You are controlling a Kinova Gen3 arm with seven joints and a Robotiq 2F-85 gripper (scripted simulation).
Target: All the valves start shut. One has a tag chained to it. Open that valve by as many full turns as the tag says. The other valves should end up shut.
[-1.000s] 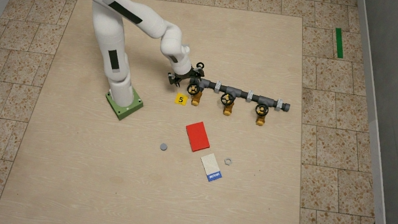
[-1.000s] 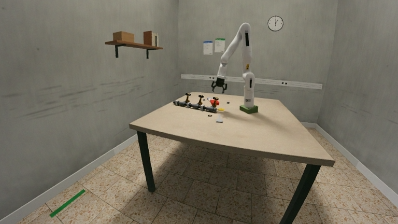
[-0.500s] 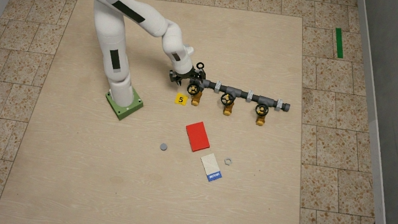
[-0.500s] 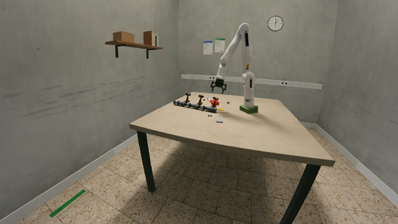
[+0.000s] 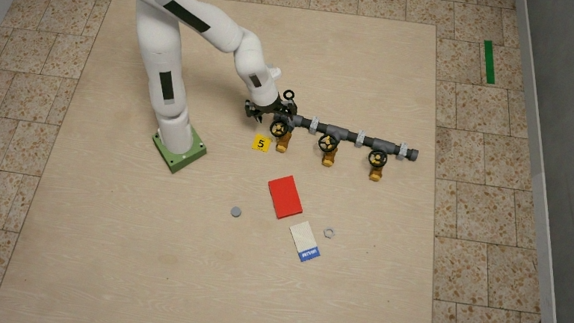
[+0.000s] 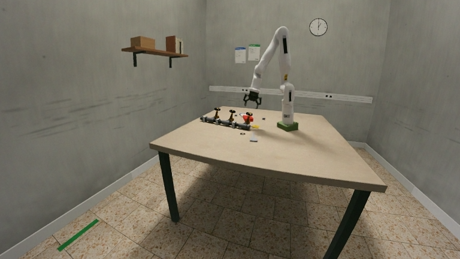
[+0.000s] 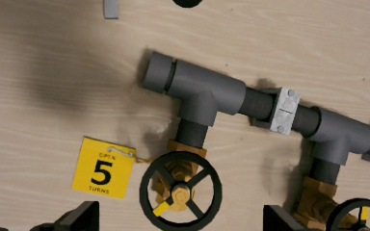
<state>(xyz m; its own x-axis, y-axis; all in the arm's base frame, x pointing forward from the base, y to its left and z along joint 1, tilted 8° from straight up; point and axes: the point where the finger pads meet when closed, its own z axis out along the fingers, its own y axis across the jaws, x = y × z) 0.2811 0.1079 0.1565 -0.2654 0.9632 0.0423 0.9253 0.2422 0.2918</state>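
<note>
My hand is 17 cm above the yellow tag, 5 cm past it and 1 cm to the left of it. From my hand the other things lie so: blue card (29 cm to the right, 20 cm ahead, 16 cm below); red block (18 cm to the right, 16 cm below, 9 cm ahead); grey disc (27 cm to the right, 16 cm below, 4 cm behind).
</note>
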